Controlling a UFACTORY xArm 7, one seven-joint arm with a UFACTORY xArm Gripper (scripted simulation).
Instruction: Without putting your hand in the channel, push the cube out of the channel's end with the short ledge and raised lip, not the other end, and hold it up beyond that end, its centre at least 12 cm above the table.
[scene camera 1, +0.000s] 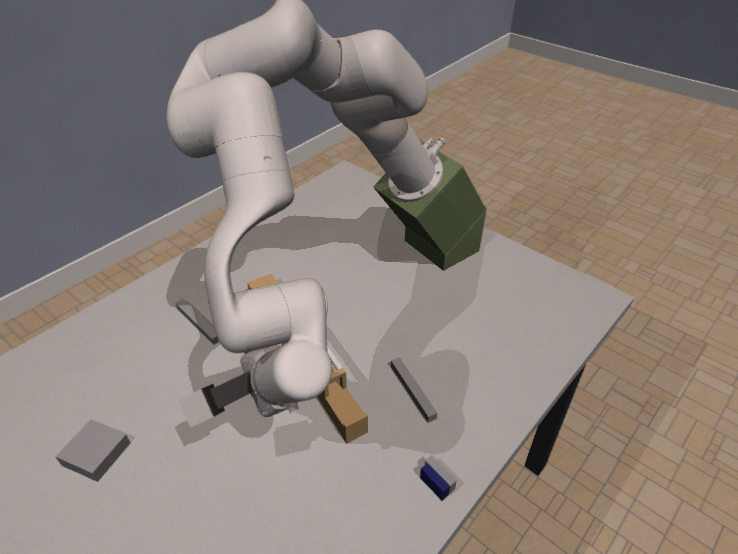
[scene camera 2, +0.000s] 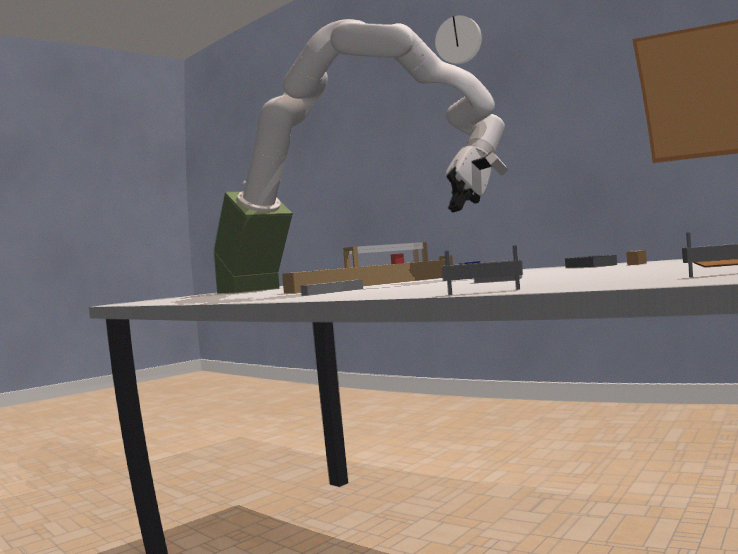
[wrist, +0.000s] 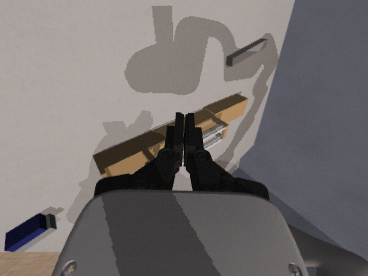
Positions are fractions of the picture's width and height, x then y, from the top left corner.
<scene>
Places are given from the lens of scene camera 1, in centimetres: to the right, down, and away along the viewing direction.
my gripper (scene camera 1: 0.34, 0.70): -20, 18, 96
flat grey block (scene camera 1: 0.13, 0.81): -48, 30, 102
grey stick (scene camera 1: 0.58, 0.74): 11, 25, 110
wooden channel (scene camera 1: 0.48, 0.76): -3, 26, 103
</scene>
